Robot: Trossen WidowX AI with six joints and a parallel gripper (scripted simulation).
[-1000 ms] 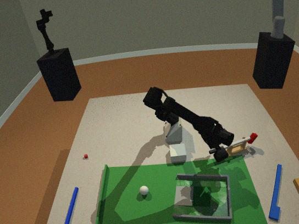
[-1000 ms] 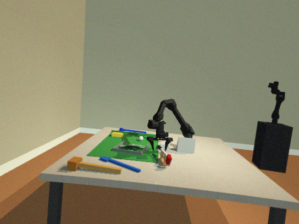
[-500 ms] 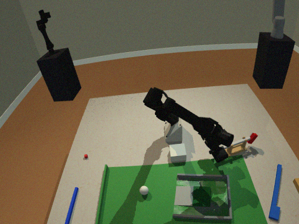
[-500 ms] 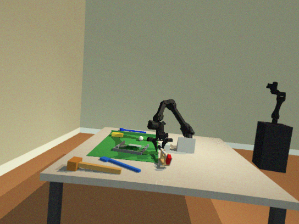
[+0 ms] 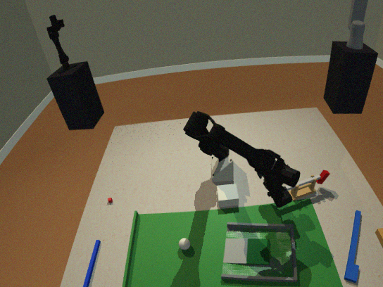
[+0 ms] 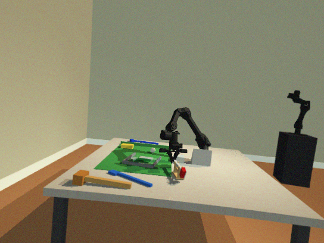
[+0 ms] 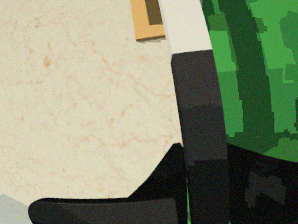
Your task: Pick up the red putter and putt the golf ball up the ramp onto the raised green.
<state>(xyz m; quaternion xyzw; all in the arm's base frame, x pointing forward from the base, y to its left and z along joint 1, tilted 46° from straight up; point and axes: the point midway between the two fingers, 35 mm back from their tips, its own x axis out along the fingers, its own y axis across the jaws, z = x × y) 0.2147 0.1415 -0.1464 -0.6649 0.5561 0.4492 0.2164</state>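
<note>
The red putter lies 40 mm behind my gripper tip, 110 mm to the left of it and 30 mm above it. Round my gripper tip: green mat: 270 mm ahead, 180 mm to the right, 40 mm below; then wooden stand: 50 mm behind, 120 mm to the left; then white golf ball: 210 mm ahead, 350 mm to the right, 10 mm below.
</note>
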